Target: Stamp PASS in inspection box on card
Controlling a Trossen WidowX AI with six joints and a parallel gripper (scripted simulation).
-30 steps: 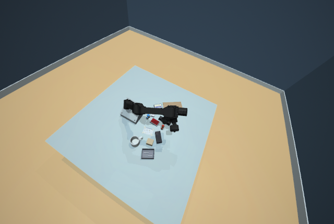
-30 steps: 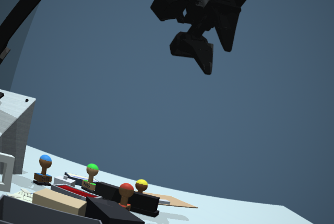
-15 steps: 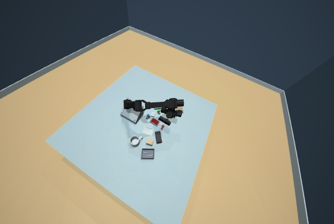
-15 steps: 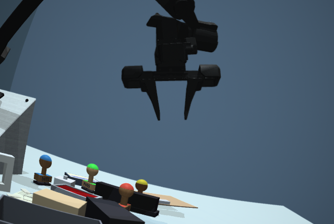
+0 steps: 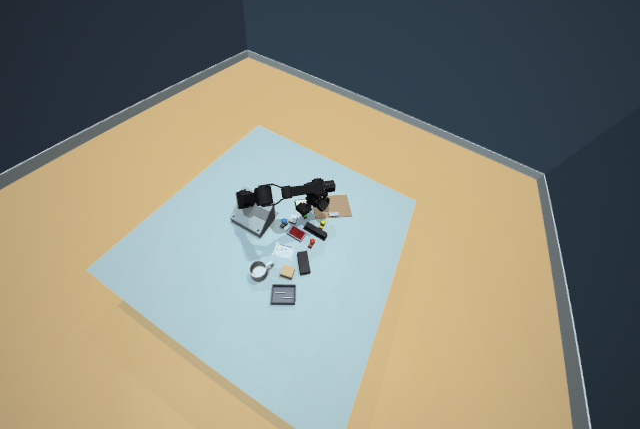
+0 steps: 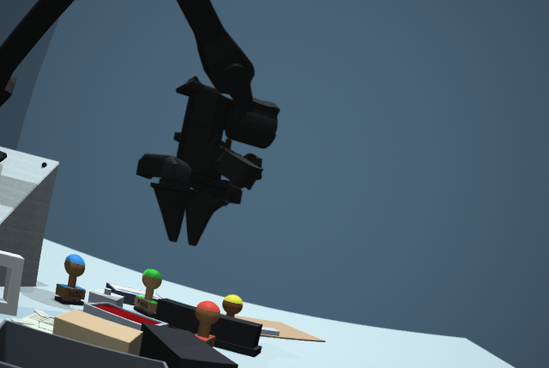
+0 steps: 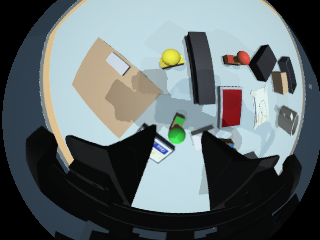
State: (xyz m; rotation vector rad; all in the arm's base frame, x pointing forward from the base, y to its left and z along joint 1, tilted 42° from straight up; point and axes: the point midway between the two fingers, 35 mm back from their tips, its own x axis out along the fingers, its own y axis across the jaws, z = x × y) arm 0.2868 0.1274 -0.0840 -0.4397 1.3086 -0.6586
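Now: gripper tip 10 cm above the green-topped pass stamp and 4 cm past it. From my gripper tip the other things lie so: yellow-knobbed stamp: 10 cm below, 8 cm ahead; red ink pad: 12 cm to the right, 11 cm below, 1 cm behind; long black block: 10 cm below, 7 cm ahead, 5 cm to the right.
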